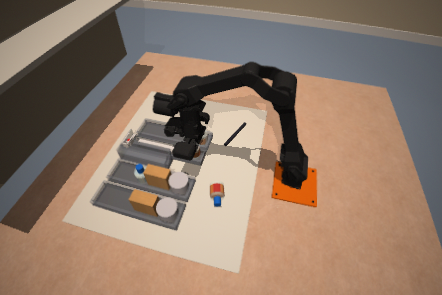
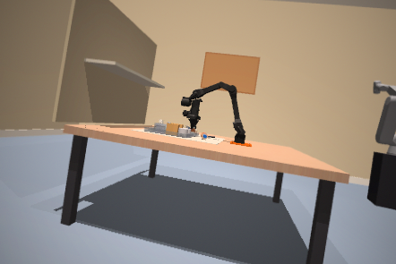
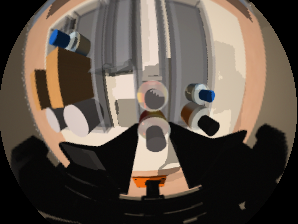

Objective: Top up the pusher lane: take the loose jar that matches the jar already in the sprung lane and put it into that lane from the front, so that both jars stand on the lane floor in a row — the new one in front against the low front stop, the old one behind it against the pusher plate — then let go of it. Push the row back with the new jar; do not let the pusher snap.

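Now: gripper tip 14 cm short of the sprung lane, 5 cm to the right of it and 3 cm above it. Round my gripper tip: thin black stick 9 cm behind, 17 cm to the right, 4 cm below; pusher plate 14 cm ahead, 5 cm to the left.
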